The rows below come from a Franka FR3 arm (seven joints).
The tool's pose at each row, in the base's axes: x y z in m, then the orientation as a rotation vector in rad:
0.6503, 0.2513, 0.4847, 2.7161, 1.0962, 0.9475
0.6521, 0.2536, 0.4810, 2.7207, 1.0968, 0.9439
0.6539, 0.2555, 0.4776, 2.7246, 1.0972, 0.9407
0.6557, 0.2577, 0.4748, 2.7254, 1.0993, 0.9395
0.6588, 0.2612, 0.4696, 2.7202, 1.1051, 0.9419
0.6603, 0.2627, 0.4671, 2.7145, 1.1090, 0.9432
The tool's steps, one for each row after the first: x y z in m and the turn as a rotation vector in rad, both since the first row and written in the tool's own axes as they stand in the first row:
0.0006, -0.0016, 0.0044, 0.0038, -0.0019, 0.0016
0.0010, -0.0029, 0.0085, 0.0069, -0.0035, 0.0030
0.0020, -0.0042, 0.0121, 0.0086, -0.0040, 0.0023
0.0033, -0.0063, 0.0186, 0.0075, -0.0021, -0.0027
0.0038, -0.0072, 0.0217, 0.0051, -0.0012, -0.0072

